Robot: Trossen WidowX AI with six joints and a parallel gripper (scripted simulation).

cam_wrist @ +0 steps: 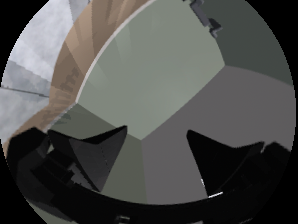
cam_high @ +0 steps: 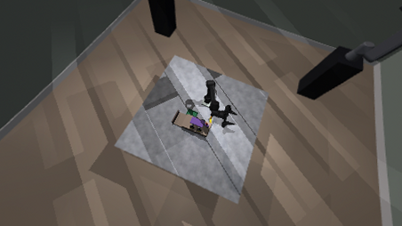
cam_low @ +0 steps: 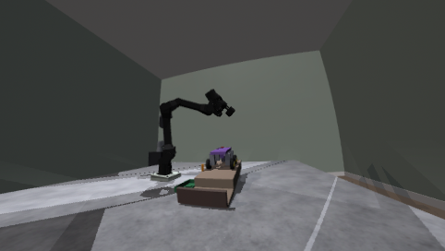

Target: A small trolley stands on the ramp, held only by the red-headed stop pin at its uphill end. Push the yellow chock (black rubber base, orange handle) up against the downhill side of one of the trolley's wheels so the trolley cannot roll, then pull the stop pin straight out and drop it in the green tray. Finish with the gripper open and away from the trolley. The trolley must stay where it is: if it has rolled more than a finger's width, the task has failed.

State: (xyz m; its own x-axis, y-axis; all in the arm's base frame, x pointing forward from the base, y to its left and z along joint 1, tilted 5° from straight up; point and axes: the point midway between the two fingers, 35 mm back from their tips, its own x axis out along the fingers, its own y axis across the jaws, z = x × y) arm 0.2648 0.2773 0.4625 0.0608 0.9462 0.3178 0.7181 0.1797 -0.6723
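The yellow chock lies 460 mm below my gripper tip, 190 mm to the right of it and 100 mm behind it. The rest, counted from my gripper tip: wooden ramp (440 mm below, 300 mm to the right, 30 mm ahead); then red-headed stop pin (360 mm below, 200 mm to the right, 10 mm ahead); then purple trolley (370 mm below, 290 mm to the right, 30 mm ahead).
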